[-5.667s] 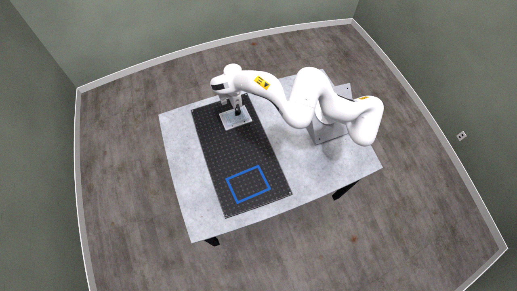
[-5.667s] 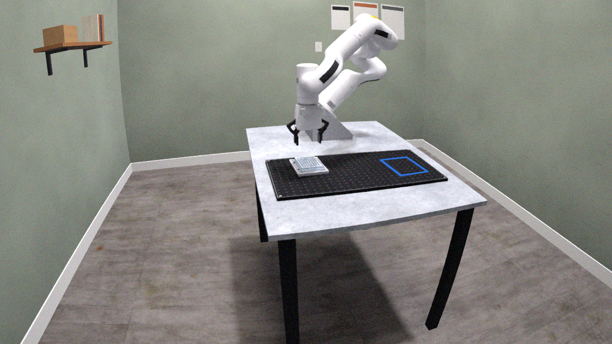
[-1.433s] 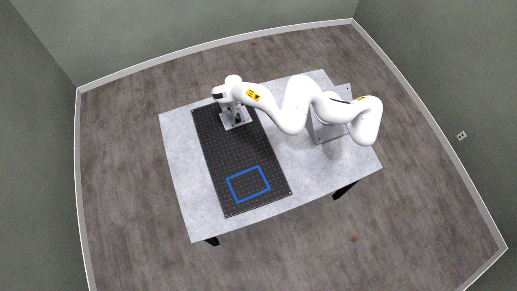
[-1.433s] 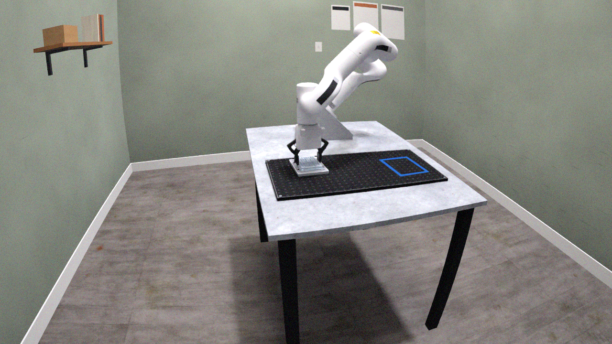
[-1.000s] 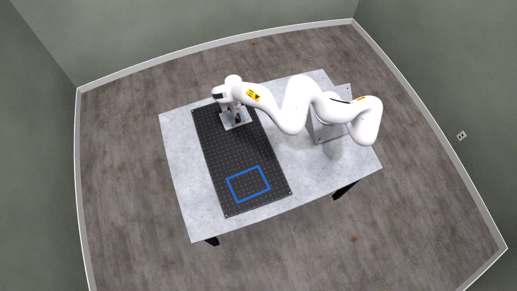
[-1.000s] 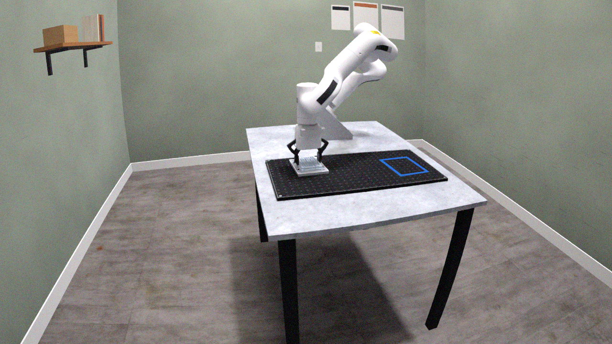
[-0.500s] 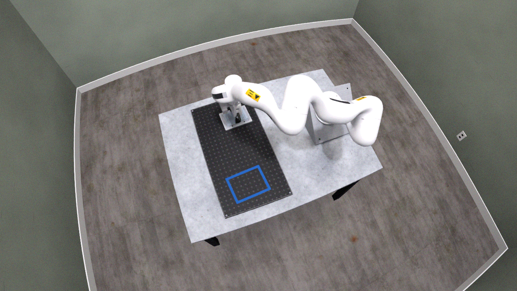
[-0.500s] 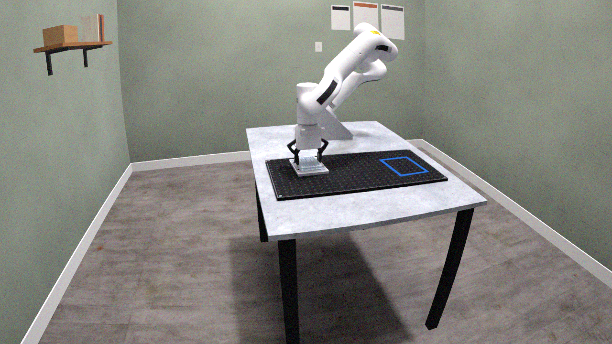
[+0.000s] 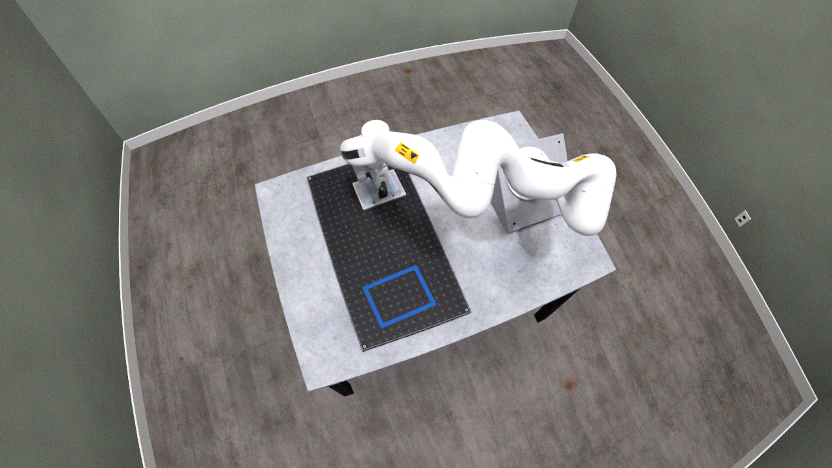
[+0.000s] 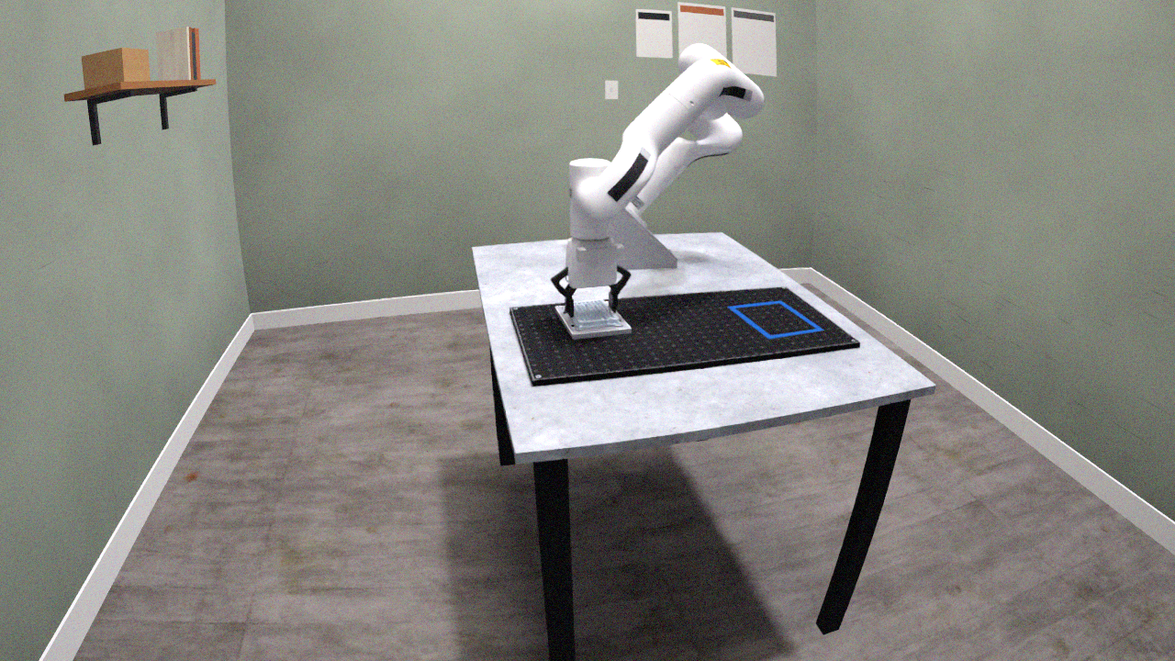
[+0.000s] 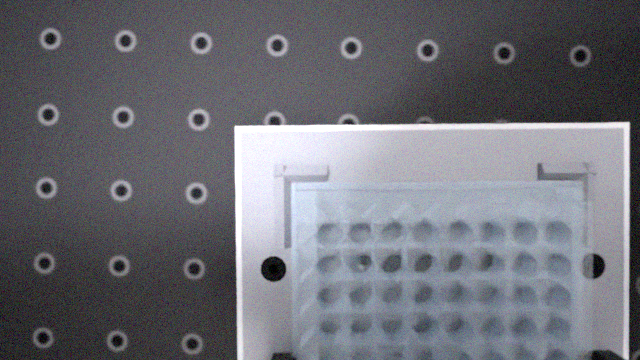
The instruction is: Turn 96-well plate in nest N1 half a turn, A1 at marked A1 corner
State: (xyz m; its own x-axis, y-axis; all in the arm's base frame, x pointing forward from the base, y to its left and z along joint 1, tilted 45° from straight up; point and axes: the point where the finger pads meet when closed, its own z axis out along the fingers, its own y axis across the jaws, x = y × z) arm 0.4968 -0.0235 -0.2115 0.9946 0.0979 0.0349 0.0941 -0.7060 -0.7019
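The slotted fixture plate is 2 cm below my hand. The rest, counted from my hand: 96-well plate 1 cm below.
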